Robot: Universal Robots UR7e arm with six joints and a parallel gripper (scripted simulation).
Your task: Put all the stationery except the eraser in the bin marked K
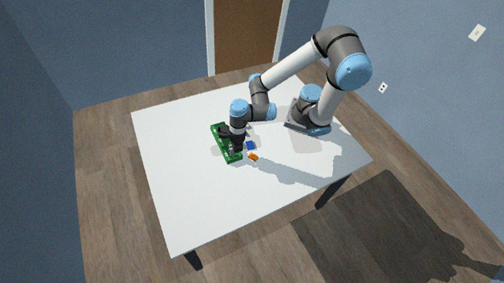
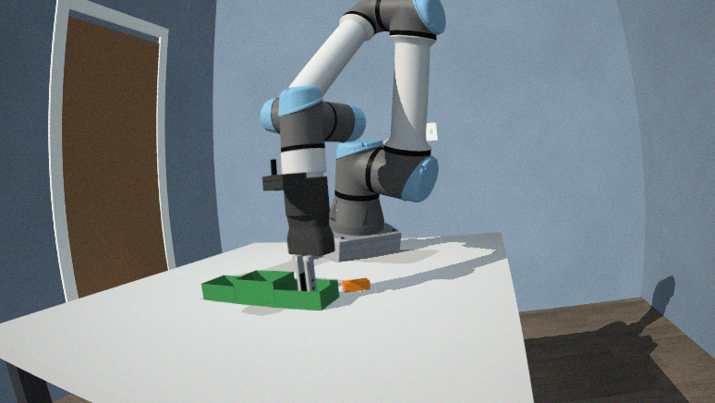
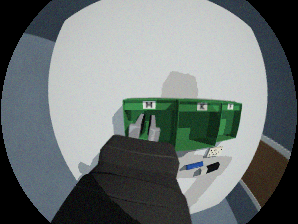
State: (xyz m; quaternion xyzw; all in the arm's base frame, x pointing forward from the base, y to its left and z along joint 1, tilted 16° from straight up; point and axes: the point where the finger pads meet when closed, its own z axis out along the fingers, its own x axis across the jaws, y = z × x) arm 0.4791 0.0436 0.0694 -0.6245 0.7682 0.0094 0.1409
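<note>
Right now my hand is 120 mm past the blue block, 20 mm to the left of it and 30 mm above it. The rest, counted from my hand: blue stick: 130 mm behind, 120 mm to the right, 30 mm below; orange block: 100 mm behind, 60 mm to the left, 30 mm below; three joined green bins: 10 mm behind, 90 mm to the right, 10 mm below.
</note>
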